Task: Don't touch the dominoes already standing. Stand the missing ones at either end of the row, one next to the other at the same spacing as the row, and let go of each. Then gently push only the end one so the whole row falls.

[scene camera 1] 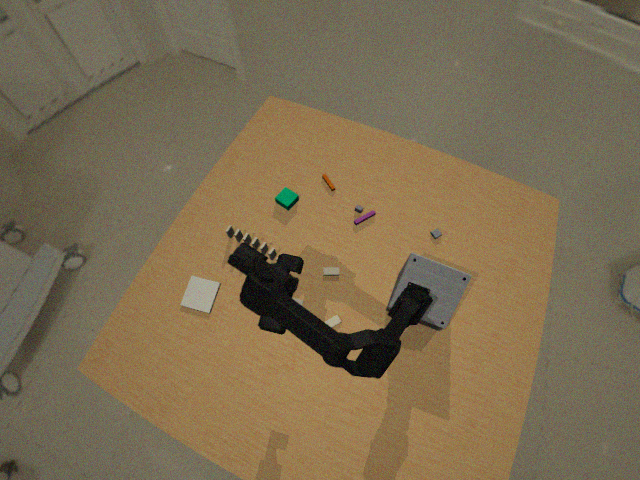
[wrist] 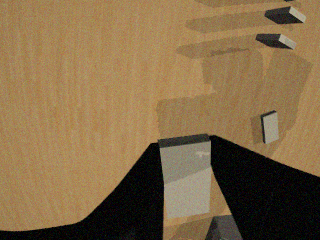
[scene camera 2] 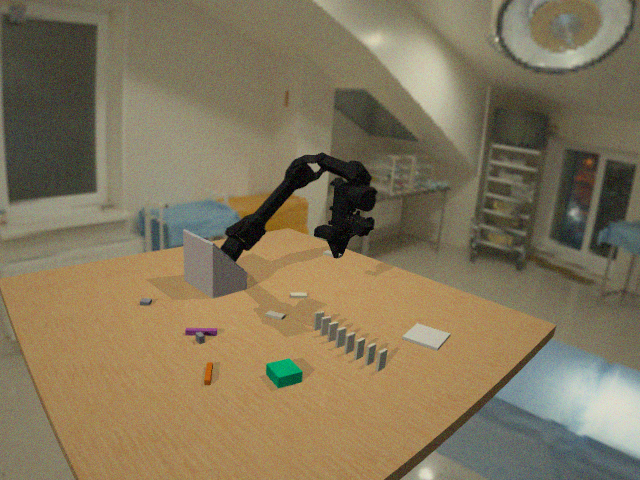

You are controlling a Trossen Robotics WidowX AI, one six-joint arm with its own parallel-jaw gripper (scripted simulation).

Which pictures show the gripper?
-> Scene camera 1, the wrist view and scene camera 2: all of them.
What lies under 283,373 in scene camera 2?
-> A green block.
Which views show the flat white plate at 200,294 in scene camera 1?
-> Scene camera 1 and scene camera 2 only.
